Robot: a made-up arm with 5 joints. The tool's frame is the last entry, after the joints. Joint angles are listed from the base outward. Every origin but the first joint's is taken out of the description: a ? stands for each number. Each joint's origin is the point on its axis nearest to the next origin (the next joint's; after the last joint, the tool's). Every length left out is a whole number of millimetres.
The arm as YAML. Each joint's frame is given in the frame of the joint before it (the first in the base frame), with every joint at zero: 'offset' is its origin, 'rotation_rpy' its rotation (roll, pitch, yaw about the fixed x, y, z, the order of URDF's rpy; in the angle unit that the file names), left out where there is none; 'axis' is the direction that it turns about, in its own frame. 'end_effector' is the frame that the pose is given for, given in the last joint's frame.
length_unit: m
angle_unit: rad
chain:
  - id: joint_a
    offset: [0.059, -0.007, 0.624]
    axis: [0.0, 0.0, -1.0]
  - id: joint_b
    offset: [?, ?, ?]
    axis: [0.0, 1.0, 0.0]
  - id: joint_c
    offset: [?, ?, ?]
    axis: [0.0, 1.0, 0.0]
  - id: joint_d
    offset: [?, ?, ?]
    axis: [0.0, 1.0, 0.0]
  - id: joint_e
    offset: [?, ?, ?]
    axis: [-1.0, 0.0, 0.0]
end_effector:
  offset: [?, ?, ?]
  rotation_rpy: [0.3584, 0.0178, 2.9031]
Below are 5 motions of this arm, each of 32 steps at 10 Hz.
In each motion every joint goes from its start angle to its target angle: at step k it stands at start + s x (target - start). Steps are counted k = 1, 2, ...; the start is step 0. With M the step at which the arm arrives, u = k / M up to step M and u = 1 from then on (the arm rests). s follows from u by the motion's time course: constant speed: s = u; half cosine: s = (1 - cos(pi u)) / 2; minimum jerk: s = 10 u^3 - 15 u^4 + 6 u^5.
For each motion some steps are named. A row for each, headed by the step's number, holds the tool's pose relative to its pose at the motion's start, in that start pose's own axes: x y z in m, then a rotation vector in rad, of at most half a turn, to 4 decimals.
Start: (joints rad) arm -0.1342 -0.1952 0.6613 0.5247 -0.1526
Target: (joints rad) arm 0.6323 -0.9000 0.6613 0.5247 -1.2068
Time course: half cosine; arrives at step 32
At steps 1, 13, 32:
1: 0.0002 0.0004 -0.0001 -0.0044 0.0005 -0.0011
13: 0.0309 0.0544 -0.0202 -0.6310 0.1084 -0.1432
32: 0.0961 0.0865 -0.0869 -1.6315 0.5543 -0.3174

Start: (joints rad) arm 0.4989 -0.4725 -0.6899 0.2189 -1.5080
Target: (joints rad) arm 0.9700 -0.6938 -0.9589 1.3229 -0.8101
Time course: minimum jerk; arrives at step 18
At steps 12, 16, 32:
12: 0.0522 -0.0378 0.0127 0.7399 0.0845 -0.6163
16: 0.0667 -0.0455 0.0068 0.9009 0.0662 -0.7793
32: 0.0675 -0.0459 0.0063 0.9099 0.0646 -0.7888

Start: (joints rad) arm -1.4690 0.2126 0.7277 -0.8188 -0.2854
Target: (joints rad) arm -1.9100 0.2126 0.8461 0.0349 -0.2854
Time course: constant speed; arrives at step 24
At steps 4, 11, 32:
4: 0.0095 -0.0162 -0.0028 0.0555 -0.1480 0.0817
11: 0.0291 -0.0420 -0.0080 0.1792 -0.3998 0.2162
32: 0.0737 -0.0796 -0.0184 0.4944 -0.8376 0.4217

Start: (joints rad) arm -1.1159 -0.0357 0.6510 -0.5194 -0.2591
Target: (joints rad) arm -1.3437 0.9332 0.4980 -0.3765 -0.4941
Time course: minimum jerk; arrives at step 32
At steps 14, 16, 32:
14: -0.0353 -0.0369 -0.0533 0.0264 -0.3671 0.1064
16: -0.0415 -0.0479 -0.0727 0.0413 -0.4781 0.1302
32: -0.0414 -0.0876 -0.1680 0.1450 -0.9505 0.1812

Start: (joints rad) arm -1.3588 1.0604 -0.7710 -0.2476 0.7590
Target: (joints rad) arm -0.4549 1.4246 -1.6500 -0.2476 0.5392
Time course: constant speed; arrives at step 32
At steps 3, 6, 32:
3: -0.0105 0.0130 -0.0291 -0.0145 -0.0586 -0.0797
6: -0.0178 0.0268 -0.0590 -0.0253 -0.1148 -0.1606
32: 0.0576 0.1599 -0.2990 0.0498 -0.4945 -0.8803

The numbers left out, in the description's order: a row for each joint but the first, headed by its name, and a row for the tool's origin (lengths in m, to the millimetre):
joint_b: 0.065 0.026 0.0
joint_c: 0.054 0.0 0.188
joint_d: 0.128 0.0 0.005
joint_e: 0.009 0.0 -0.009
tool: 0.0 0.013 0.003

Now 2 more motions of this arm.
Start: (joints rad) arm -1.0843 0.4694 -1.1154 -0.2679 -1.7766
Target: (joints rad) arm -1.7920 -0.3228 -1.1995 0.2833 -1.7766
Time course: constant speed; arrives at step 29
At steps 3, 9, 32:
3: 0.0049 -0.0319 -0.0158 -0.0457 -0.0501 0.0435
9: 0.0245 -0.0948 -0.0371 -0.1429 -0.1455 0.1295
32: 0.1468 -0.2495 0.0022 -0.5190 -0.4172 0.3983

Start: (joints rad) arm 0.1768 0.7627 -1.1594 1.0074 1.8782
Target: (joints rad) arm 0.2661 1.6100 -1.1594 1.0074 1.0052
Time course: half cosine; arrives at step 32
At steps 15, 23, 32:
15: -0.0690 -0.0839 0.0446 -0.4163 0.0532 0.3841
23: -0.0971 -0.1616 0.0915 -0.7176 0.0067 0.7379
32: -0.1009 -0.2010 0.1176 -0.8492 -0.0474 0.9248

